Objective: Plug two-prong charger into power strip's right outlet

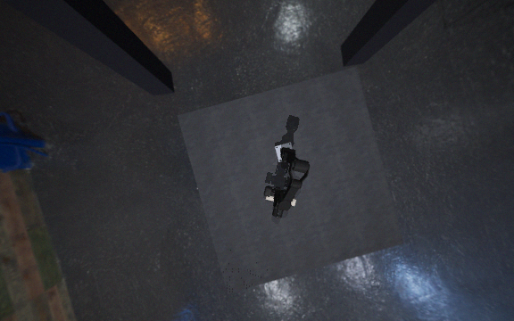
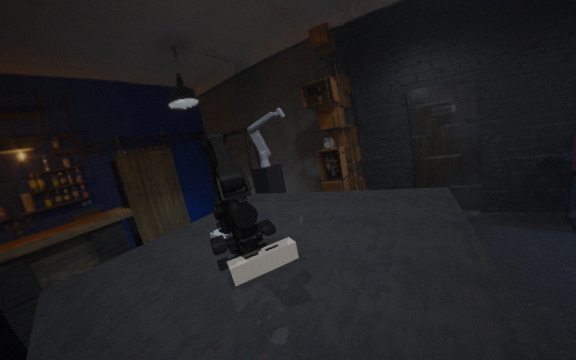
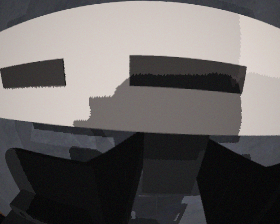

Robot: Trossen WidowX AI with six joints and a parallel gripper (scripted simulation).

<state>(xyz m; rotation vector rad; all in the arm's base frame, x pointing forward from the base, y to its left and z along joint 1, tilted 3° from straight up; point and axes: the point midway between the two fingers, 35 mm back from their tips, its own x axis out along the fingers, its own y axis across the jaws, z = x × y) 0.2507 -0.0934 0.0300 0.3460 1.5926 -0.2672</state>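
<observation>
Now: gripper tip 2 cm short of the dark charger, 1 cm to the left of it and 1 cm below it.
</observation>
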